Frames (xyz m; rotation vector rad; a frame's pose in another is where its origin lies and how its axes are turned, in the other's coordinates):
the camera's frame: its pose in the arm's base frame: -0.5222 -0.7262 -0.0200 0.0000 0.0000 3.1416
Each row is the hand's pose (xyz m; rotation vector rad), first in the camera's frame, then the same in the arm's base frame.
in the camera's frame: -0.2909 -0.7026 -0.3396 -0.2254 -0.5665 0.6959
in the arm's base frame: -0.2313 -0.0236 -0.3596 -0.7127 0.2836 -2.3341
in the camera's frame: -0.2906 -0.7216 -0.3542 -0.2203 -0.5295 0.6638
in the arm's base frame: -0.2316 -0.0046 -0.3742 -0.6733 0.2801 -2.3779
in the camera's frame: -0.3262 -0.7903 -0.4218 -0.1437 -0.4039 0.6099
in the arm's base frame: -0.1960 0.0641 -0.4418 -0.5243 0.1865 -2.4747
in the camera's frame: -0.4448 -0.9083 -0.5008 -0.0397 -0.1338 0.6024
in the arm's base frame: -0.0774 0.1821 -0.5208 -0.1751 0.0519 -2.5331
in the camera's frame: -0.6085 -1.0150 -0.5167 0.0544 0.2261 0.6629
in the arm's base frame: 0.0863 0.2888 -0.5367 0.2904 -0.0699 -2.4622
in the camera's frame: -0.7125 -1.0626 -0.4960 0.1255 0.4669 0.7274
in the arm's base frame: 0.1903 0.3364 -0.5160 0.5850 -0.1573 -2.3446
